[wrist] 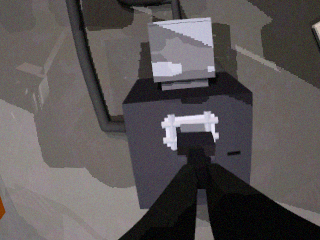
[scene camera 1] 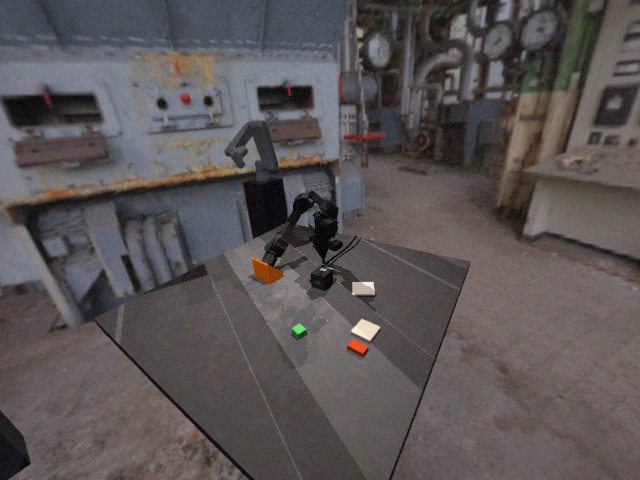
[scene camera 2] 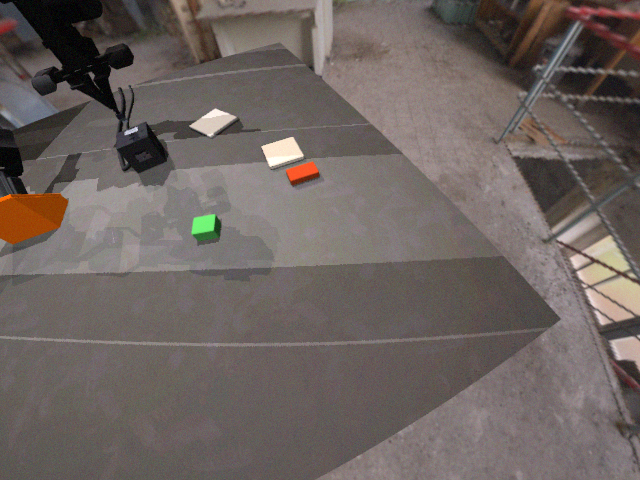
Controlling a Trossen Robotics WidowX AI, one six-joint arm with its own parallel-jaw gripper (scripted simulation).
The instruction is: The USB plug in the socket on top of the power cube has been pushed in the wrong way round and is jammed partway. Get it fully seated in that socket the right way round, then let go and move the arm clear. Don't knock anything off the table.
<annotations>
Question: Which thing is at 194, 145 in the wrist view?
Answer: A USB plug.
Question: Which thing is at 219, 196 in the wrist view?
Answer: The gripper.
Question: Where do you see a black power cube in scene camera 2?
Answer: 142, 150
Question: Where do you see a black power cube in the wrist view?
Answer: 154, 164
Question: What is the gripper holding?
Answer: A USB plug.
</annotations>
